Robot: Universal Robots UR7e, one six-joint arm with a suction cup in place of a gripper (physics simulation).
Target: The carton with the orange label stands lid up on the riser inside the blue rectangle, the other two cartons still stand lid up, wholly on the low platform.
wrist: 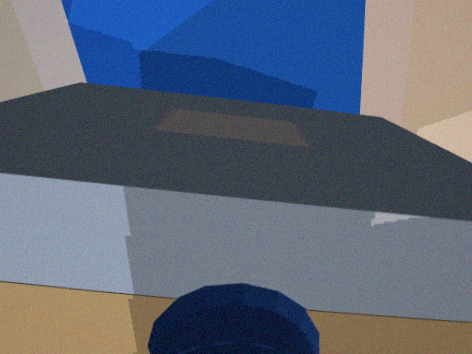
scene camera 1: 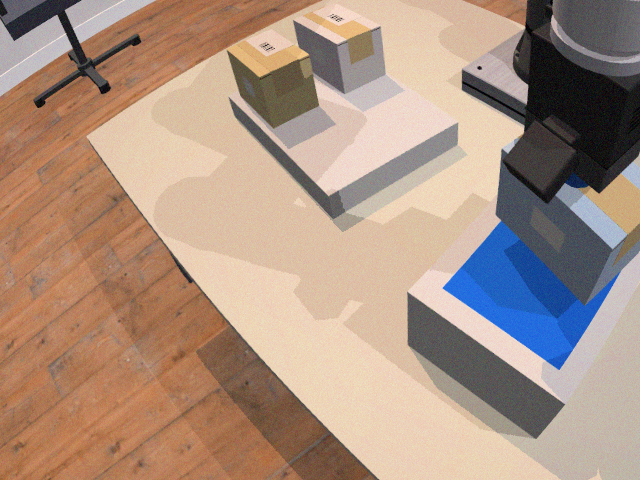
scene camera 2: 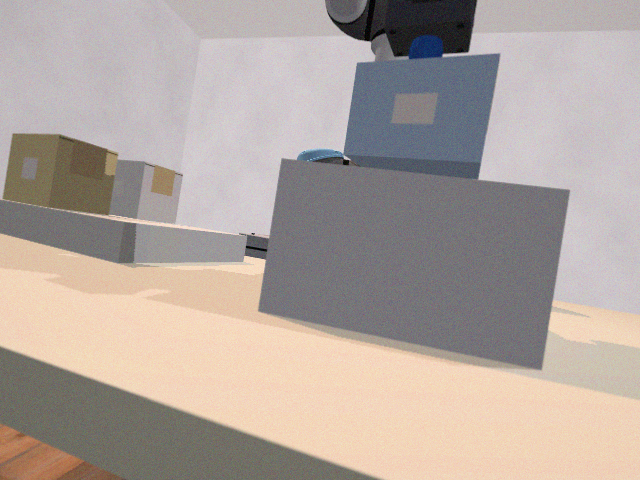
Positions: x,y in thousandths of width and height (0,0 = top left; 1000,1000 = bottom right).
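With my suction cup (wrist: 490,880) I hold a carton with orange label (scene camera 2: 673,241), (wrist: 266,564), (scene camera 1: 905,491), and the carton with orange label touches nothing else. A riser (scene camera 2: 734,555), (wrist: 757,182), (scene camera 1: 765,653) rests on the table. I also see a low platform (scene camera 1: 551,305), (scene camera 2: 185,499), though in the wrist view the low platform is out of frame.
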